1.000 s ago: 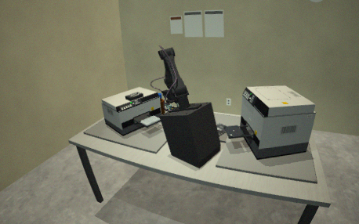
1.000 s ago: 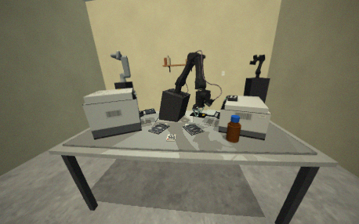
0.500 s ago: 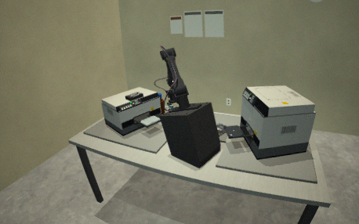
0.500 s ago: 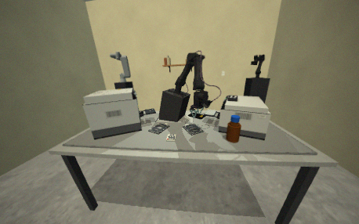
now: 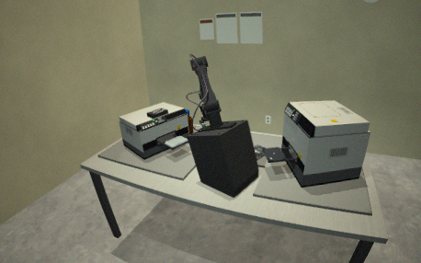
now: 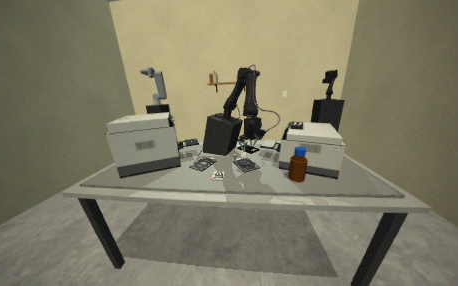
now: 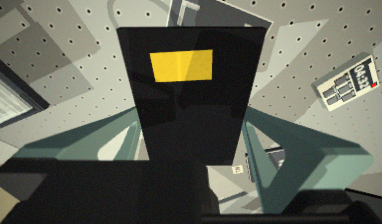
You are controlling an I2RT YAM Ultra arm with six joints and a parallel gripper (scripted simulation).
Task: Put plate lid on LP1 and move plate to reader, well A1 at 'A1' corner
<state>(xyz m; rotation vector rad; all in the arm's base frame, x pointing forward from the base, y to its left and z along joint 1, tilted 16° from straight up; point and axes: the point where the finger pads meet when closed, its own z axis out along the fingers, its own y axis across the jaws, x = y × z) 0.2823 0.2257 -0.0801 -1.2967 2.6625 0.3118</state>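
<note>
Now: hand 12 cm above the LP1 tag, 8 cm past it and 7 cm to the left of it. The rest, counted from my hand: dark lid right at my hand; then brown capped bottle 28 cm to the left, 13 cm ahead, 1 cm below; then pale well plate 19 cm behind, 15 cm to the left, 3 cm below.
</note>
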